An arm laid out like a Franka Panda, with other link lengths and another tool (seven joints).
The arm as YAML. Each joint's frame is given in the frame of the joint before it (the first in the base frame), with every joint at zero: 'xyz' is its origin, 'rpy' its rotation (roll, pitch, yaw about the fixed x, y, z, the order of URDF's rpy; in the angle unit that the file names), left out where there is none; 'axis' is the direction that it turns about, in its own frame. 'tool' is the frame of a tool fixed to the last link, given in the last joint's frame.
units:
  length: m
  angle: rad
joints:
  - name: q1
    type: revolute
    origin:
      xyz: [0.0, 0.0, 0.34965]
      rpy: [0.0, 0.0, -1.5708]
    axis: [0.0, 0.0, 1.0]
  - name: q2
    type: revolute
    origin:
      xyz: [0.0, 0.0, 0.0]
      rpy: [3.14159, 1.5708, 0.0]
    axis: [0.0, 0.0, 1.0]
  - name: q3
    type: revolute
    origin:
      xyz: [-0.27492, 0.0, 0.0]
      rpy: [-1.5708, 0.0, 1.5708]
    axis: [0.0, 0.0, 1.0]
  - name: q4
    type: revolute
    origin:
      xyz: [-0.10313, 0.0, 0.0]
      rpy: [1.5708, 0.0, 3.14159]
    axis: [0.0, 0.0, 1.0]
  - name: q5
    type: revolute
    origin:
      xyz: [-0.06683, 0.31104, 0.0]
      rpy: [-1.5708, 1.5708, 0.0]
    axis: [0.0, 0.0, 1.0]
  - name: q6
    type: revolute
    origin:
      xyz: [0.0, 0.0, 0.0]
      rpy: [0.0, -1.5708, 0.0]
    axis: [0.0, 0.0, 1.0]
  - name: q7
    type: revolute
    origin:
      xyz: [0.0, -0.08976, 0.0]
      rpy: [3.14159, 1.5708, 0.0]
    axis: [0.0, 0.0, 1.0]
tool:
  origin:
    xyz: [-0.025, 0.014, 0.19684]
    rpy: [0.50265, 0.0, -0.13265]
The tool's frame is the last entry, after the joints.
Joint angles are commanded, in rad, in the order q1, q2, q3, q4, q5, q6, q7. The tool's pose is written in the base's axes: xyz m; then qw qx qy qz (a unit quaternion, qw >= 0). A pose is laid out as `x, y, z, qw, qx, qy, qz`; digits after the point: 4 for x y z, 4 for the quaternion.
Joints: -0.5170 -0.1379 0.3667 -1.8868 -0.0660 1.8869 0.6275
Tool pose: 0.4855, -0.1089, 0.4632, 0.1402, -0.8806, -0.4429, 0.0932
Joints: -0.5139 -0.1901 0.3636 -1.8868 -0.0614 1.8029 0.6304
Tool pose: 0.4643, -0.1039, 0.4784, 0.1450, -0.8824, -0.4339, 0.1099
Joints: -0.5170 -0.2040 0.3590 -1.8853 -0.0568 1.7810 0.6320
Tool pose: 0.4581, -0.1055, 0.4829, 0.1478, -0.8846, -0.4280, 0.1115
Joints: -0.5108 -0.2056 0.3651 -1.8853 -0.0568 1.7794 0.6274
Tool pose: 0.4590, -0.0997, 0.4833, 0.1463, -0.8811, -0.4351, 0.1137
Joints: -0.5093 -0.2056 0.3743 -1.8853 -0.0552 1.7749 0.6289
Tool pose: 0.4593, -0.0943, 0.4825, 0.1472, -0.8790, -0.4384, 0.1164
